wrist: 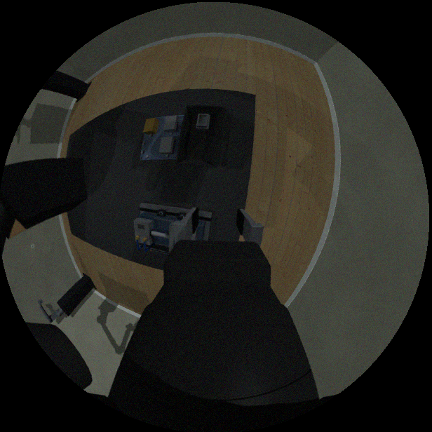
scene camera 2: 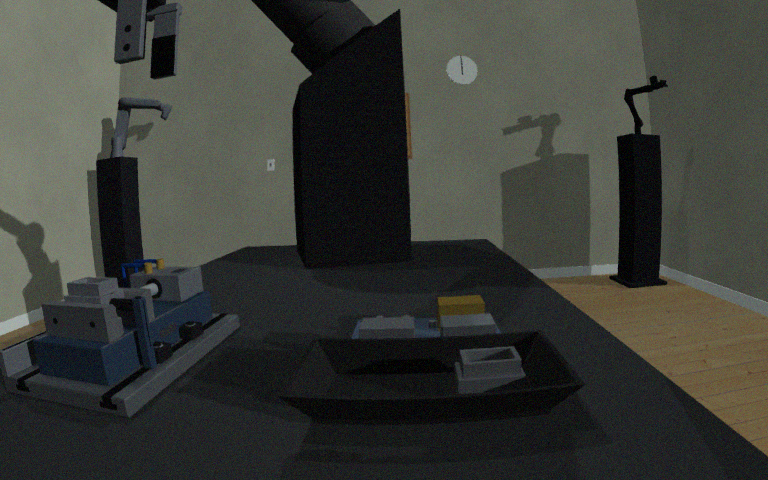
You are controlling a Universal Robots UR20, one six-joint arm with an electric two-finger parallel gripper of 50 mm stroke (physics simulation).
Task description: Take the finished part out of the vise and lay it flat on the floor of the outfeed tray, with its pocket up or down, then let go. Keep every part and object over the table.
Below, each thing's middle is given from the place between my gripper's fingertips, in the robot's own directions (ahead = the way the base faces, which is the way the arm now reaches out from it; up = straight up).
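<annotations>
There's a blue plate (wrist: 151,147) that's a good way to the left of my hand, some way behind it and well below it. The yellow block (scene camera 2: 454,305) is far to the left of my hand too, and it's far below it and far behind it. And the vise (scene camera 2: 83,360), that one's 150 mm to the right of my hand, 170 mm behind it and 260 mm below it.
</annotations>
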